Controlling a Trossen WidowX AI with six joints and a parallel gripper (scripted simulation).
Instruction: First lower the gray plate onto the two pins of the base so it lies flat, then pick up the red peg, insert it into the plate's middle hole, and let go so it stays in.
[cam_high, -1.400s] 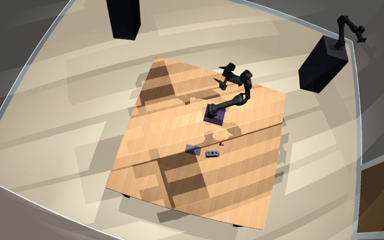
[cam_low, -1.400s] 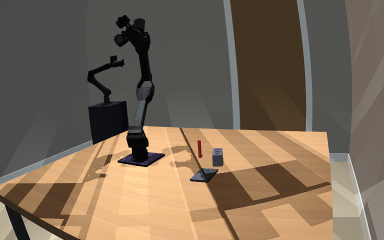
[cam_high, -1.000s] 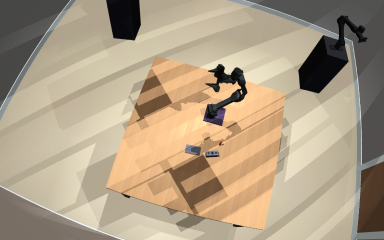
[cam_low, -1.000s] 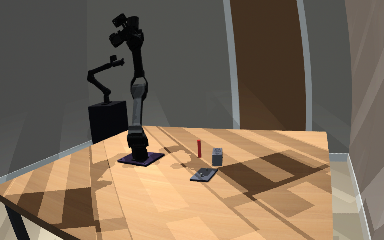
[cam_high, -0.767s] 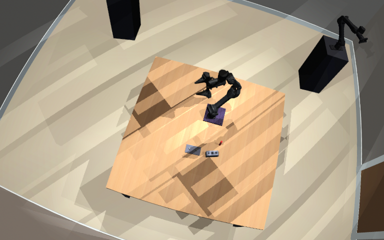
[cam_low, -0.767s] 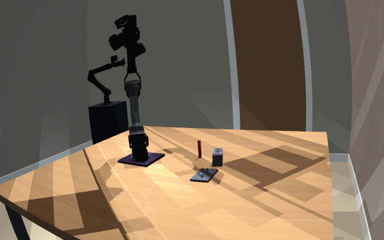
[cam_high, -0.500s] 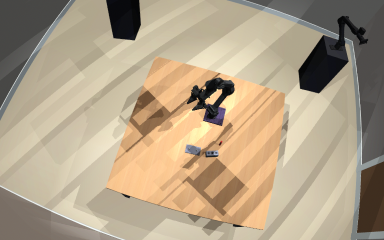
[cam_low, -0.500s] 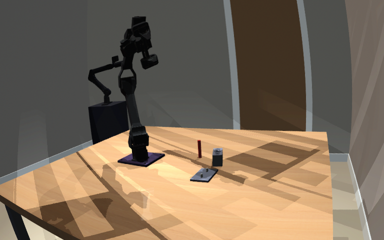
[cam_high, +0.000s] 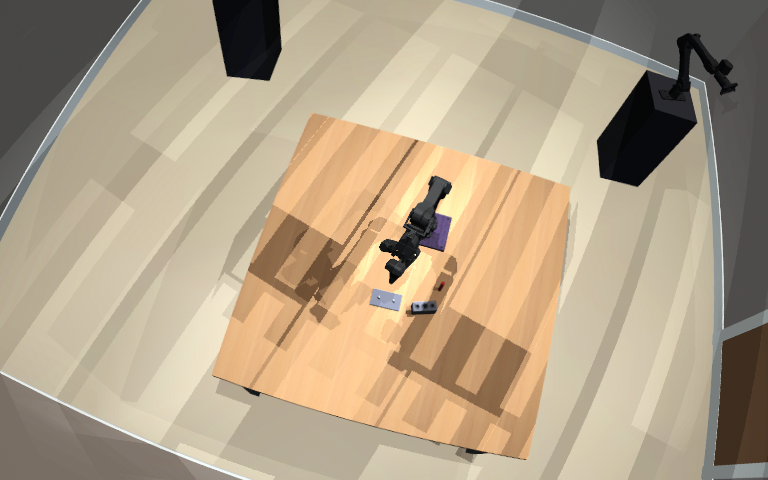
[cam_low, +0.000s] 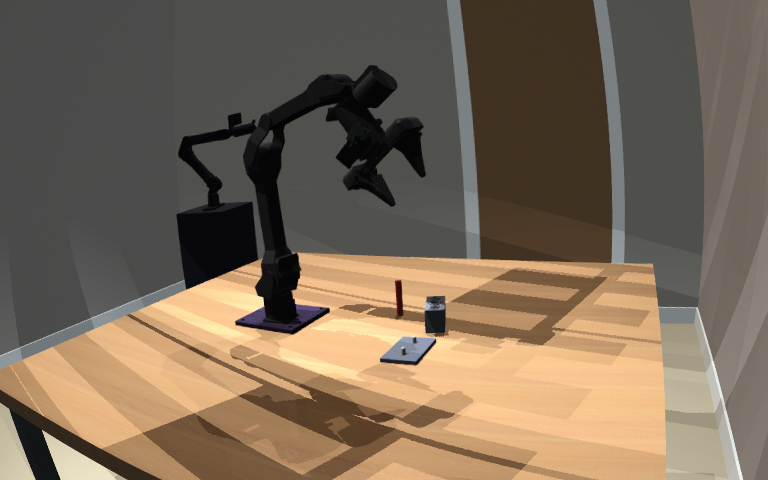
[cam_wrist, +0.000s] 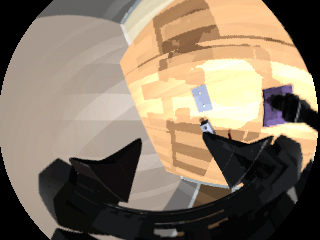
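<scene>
Now: the gray plate 15 cm to the left of my gripper tip and 26 cm below it. The rest, counted from my gripper tip: red peg 9 cm behind, 20 cm to the left, 26 cm below.
</scene>
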